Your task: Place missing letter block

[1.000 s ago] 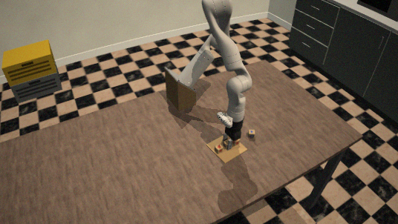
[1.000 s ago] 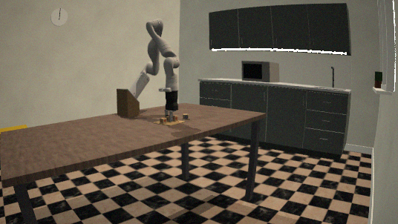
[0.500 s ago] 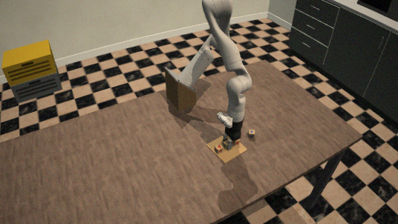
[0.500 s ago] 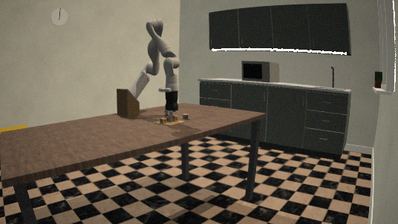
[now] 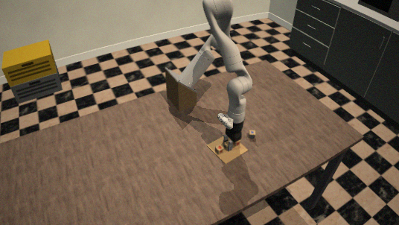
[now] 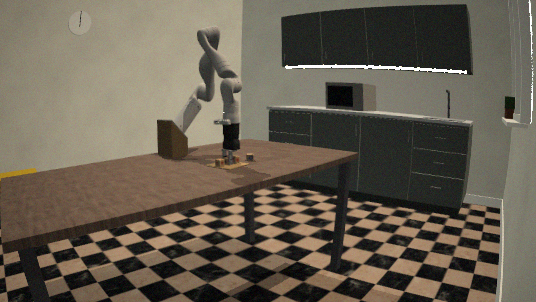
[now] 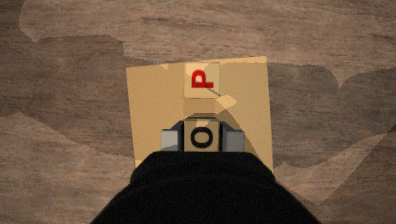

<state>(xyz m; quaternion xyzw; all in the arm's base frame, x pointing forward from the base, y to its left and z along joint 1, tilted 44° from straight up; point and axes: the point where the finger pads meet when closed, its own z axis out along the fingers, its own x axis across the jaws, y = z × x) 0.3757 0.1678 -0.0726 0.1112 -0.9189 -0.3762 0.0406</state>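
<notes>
My gripper is now right at the O block. Round my hand: tan mat (2 cm below).
</notes>
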